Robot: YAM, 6 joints.
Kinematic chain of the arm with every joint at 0, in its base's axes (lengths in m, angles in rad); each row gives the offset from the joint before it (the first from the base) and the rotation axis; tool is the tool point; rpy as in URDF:
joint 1: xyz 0 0 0.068 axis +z
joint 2: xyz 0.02 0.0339 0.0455 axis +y
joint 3: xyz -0.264 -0.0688 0 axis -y
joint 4: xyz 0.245 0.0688 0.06 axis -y
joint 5: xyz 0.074 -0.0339 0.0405 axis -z
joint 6: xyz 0.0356 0 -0.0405 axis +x
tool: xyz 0 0 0 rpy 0 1.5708 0
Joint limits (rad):
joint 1: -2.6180..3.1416
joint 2: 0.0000..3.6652
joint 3: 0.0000..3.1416
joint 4: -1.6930..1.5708
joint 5: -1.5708..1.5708
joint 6: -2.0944..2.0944
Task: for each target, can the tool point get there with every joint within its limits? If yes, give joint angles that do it. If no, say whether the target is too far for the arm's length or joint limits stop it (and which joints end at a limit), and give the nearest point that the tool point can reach.
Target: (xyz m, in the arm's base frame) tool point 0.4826 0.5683 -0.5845
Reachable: no: too far | nearest point 0.3155 0.3715 -0.2904 | short by 0.391 m
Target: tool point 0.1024 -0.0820 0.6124
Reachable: yes | joints 2.4639 0.7160 1.6285 1.1779 0.0084 -1.6745
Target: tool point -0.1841 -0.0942 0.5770
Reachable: yes | joints 0.3072 0.5325 1.7375 0.7069 1.2843 -1.5234
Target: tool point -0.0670 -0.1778 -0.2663
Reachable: yes | joints -2.1108 3.3555 1.3104 0.0813 -1.2611 -1.2689
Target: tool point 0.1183 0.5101 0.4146
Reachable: yes | joints -1.8298 0.4668 2.8608 0.1469 0.4743 0.9811
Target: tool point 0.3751 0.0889 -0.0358
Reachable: yes | joints 0.1783 2.6957 1.6843 -1.1142 -0.6295 0.0267
